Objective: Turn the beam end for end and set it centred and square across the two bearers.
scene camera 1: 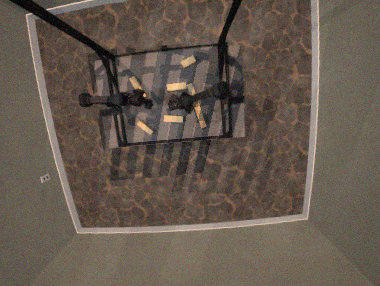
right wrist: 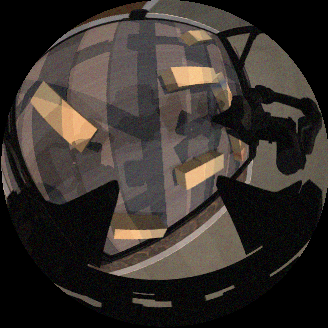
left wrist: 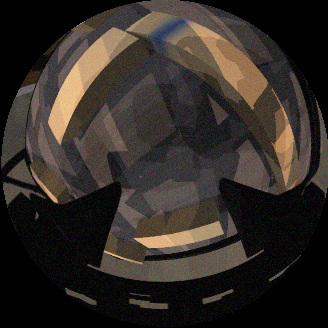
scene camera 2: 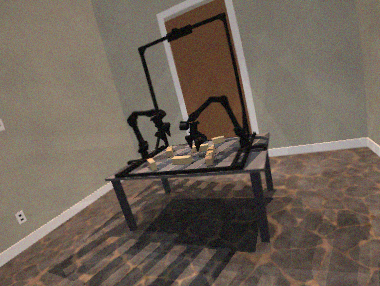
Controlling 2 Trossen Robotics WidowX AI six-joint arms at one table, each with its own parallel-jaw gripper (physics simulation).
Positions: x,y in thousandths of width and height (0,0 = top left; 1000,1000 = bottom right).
Scene:
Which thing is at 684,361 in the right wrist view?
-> My left gripper.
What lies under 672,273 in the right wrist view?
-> A long beam.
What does my right gripper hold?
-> Nothing.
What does the long beam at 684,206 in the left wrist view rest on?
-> The table.

